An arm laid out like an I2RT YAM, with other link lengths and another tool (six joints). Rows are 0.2 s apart.
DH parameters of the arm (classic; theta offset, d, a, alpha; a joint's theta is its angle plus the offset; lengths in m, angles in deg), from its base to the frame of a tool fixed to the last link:
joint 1: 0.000 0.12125 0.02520 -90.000
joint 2: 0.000 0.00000 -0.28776 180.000
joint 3: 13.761 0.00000 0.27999 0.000
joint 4: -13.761 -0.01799 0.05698 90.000
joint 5: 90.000 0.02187 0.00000 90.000
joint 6: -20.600 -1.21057 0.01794 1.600
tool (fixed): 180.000 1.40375 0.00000 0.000
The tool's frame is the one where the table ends.
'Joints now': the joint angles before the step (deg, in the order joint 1, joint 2, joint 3, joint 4, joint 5, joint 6). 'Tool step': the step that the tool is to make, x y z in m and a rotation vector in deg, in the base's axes. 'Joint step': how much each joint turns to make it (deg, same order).
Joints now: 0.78 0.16 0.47 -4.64 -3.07 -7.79
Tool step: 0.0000 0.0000 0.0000 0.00 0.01 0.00
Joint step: 0.00 0.01 0.01 -0.01 0.00 0.00
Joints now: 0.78 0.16 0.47 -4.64 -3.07 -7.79
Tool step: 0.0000 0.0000 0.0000 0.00 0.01 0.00
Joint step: 0.00 0.01 0.01 -0.01 0.00 0.00
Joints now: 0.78 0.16 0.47 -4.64 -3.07 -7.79
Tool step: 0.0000 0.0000 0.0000 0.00 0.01 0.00
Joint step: 0.00 0.01 0.01 -0.01 0.00 0.00
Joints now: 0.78 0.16 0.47 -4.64 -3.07 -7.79
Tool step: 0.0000 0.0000 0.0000 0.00 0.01 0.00
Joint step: 0.00 0.01 0.01 -0.01 0.00 0.00
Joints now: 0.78 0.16 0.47 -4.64 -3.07 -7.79
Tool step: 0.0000 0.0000 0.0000 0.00 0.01 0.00
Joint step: 0.00 0.01 0.01 -0.01 0.00 0.00
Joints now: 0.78 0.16 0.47 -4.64 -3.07 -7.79
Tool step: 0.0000 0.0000 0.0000 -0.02 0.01 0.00
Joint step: -0.01 0.01 0.01 -0.01 -0.01 -0.02
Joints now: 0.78 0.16 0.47 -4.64 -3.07 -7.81
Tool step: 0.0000 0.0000 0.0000 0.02 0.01 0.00
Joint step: 0.01 0.01 0.01 -0.01 0.01 0.02
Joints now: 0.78 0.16 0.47 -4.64 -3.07 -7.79
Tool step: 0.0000 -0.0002 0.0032 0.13 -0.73 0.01
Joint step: -0.15 -0.01 -0.01 0.74 -0.17 0.11
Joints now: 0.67 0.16 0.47 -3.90 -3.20 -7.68
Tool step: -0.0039 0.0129 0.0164 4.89 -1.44 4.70
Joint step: -0.01 0.00 1.64 0.33 -4.93 4.67
